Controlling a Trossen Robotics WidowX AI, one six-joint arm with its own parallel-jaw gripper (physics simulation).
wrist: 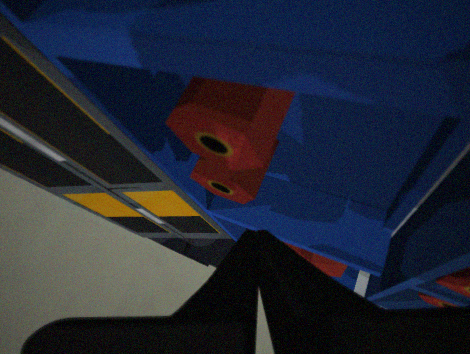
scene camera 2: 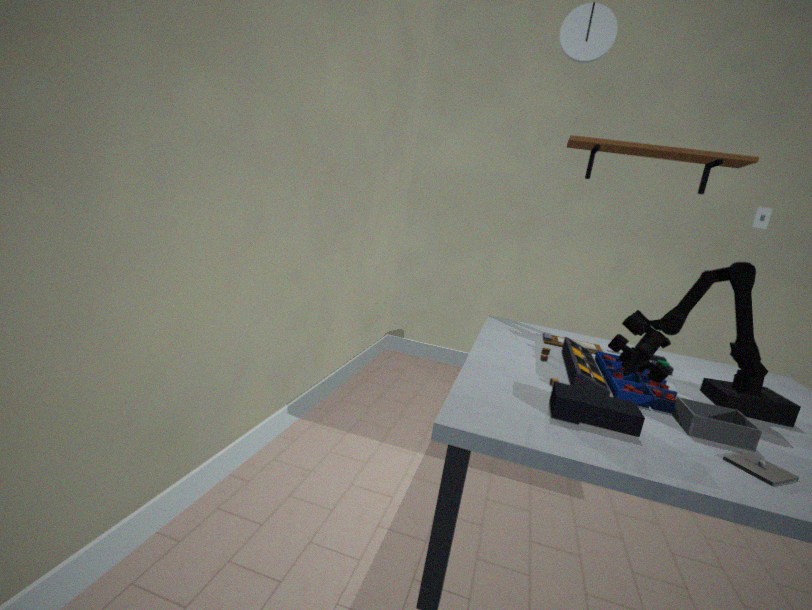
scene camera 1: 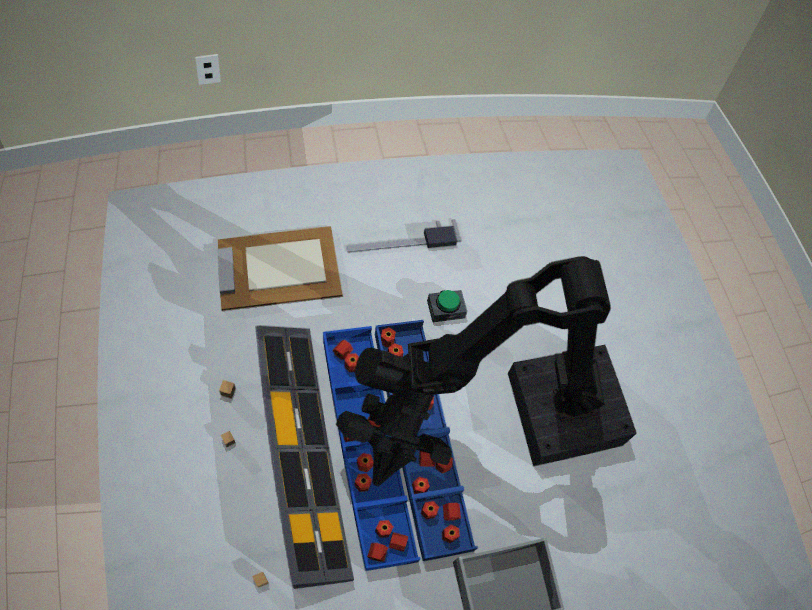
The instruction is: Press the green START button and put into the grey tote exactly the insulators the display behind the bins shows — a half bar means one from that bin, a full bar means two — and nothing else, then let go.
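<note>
My gripper (scene camera 1: 379, 482) (wrist: 255, 241) is shut and empty, its tips low over the third bin from the back in the column beside the display. Two red insulators (scene camera 1: 364, 461) (wrist: 214, 142) stand in that bin, beside the fingers. The blue bins (scene camera 1: 382, 502) (wrist: 325, 185) form two columns; the arm hides part of them. The display (scene camera 1: 301, 451) (wrist: 115, 188) shows a full amber bar left in the second row and two half bars in the front row; the other cells are dark. The green START button (scene camera 1: 448, 300) stands behind the arm. The grey tote (scene camera 1: 502, 551) (scene camera 2: 718, 430) is partly cut off in scene camera 1.
A clipboard (scene camera 1: 285, 264) and a caliper-like tool (scene camera 1: 440, 236) lie at the back. Small wooden blocks (scene camera 1: 227, 388) (scene camera 1: 227, 438) (scene camera 1: 260, 579) lie beyond the display. A black box (scene camera 2: 594, 410) and a flat plate (scene camera 2: 754, 468) lie near the table edge.
</note>
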